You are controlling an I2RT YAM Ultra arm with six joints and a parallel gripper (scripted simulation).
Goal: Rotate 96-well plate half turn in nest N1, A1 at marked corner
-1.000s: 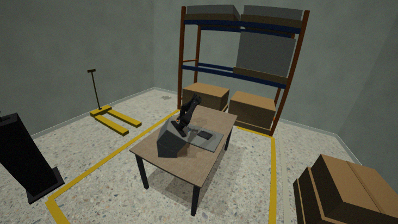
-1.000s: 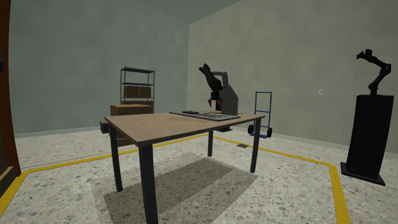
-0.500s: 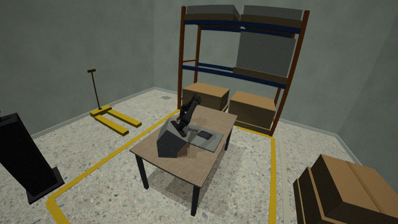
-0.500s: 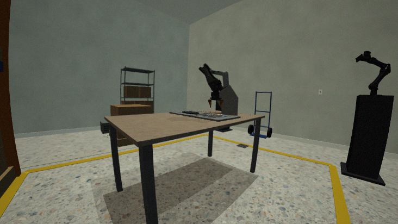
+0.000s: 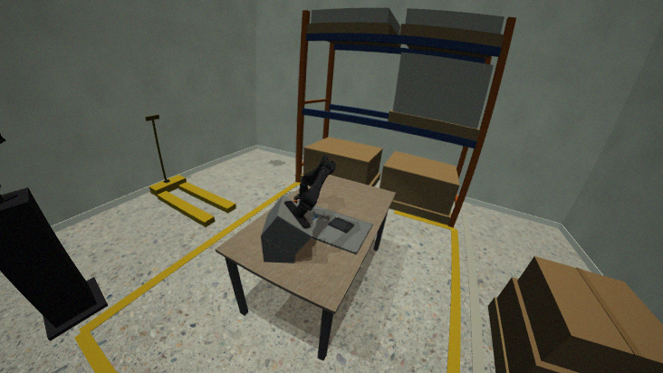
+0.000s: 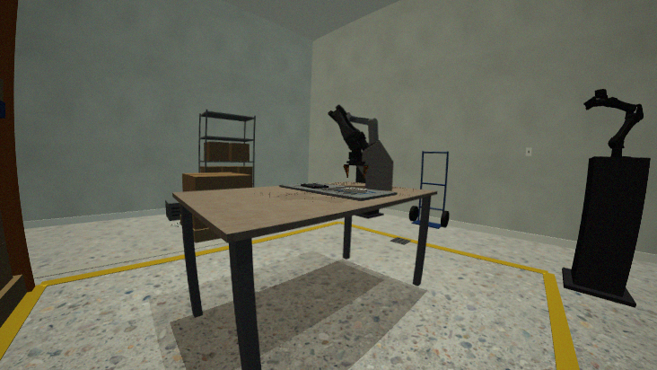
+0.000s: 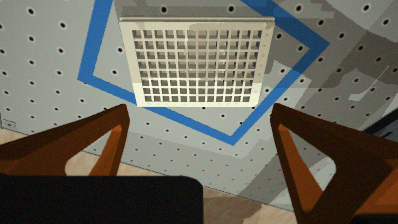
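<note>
Right now the cream 96-well plate is 80 mm below my hand. The rest, counted from my hand: dark plate nest N1: 300 mm to the right, 80 mm below, 80 mm ahead; then A1 label: 230 mm to the right, 130 mm ahead, 80 mm below.
</note>
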